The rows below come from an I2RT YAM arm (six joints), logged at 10 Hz.
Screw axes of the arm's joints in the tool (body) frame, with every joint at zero. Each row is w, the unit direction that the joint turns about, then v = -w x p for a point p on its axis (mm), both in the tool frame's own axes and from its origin. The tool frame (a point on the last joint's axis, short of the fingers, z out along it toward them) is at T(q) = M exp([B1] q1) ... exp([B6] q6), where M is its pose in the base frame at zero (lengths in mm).
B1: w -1 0 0 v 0 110.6 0
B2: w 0 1 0 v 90.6 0 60
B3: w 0 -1 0 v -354.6 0 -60
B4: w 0 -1 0 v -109.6 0 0
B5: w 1 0 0 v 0 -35.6 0
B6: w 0 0 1 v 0 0 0
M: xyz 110.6 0 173.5 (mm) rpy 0 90 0 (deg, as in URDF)
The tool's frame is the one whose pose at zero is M.
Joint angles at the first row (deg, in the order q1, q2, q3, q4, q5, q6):
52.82 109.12 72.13 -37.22 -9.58 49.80
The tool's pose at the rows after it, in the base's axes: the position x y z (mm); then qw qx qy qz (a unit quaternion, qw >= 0):
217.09 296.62 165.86 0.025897 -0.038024 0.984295 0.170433
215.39 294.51 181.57 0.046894 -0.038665 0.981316 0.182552
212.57 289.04 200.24 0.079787 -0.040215 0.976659 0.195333
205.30 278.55 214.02 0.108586 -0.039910 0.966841 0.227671
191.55 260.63 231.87 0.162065 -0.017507 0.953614 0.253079
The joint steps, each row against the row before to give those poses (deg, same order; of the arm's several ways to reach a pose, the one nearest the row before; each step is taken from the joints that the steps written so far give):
0.02 -1.17 0.03 0.26 -0.42 0.13
0.11 -2.61 0.00 0.01 1.03 0.08
0.03 -3.66 -0.70 0.56 1.98 -0.30
-0.07 -5.09 -3.72 3.73 0.23 0.20
0.46 -7.72 -5.39 4.05 3.87 2.26

